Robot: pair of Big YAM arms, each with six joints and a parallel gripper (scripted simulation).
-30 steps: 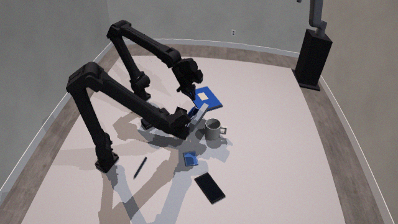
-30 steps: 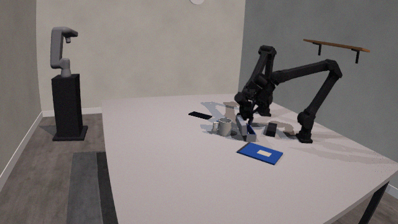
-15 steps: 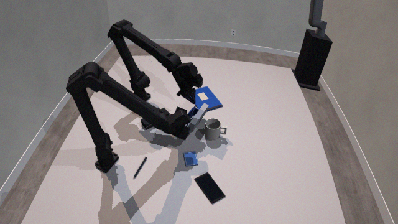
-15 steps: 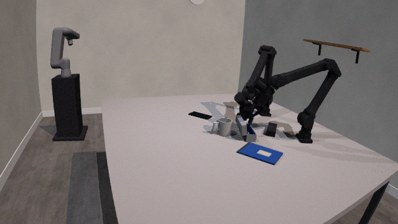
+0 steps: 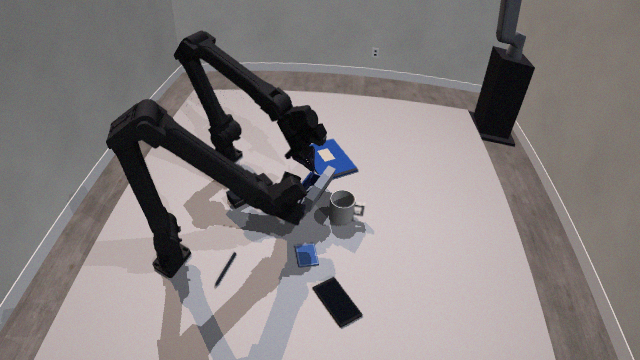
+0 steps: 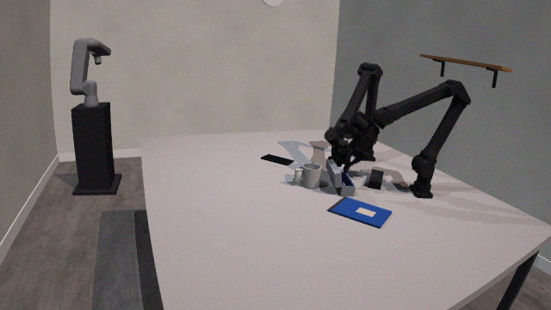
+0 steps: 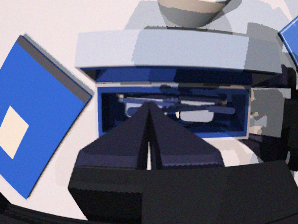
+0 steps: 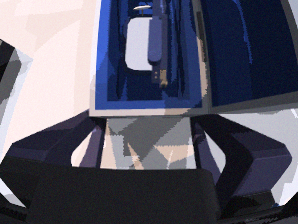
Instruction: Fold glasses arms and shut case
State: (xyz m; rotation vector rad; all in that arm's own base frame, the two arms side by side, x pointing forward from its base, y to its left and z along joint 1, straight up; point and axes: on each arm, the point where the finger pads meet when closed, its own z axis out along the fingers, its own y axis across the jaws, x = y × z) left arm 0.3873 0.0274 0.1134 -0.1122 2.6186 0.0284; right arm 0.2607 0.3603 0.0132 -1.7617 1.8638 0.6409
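My left hand is 2 cm short of the glasses case, 3 cm to the left of it and 7 cm above it. Also, from my left hand: grey mug (12 cm ahead, 8 cm to the right, 8 cm below); then black box (21 cm behind, 5 cm to the right, 9 cm below); then small blue notepad (4 cm ahead, 26 cm to the right, 11 cm below).
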